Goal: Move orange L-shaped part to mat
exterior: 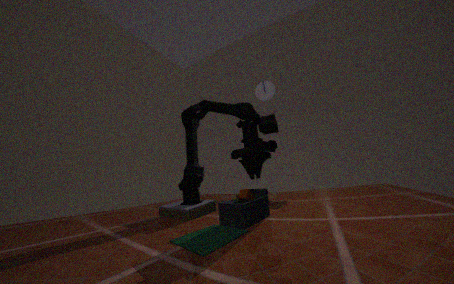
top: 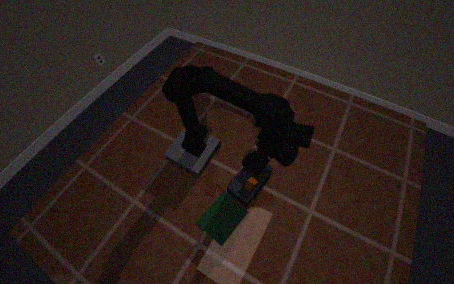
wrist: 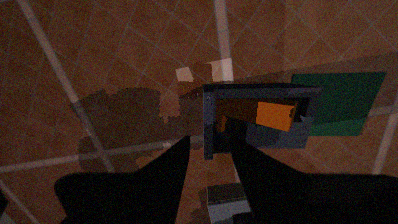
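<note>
My gripper tip is 10 mm past the orange L-shaped part, 40 mm to the left of it and 80 mm above it. Round my gripper tip: green mat: 40 mm behind, 220 mm to the right, 140 mm below.
</note>
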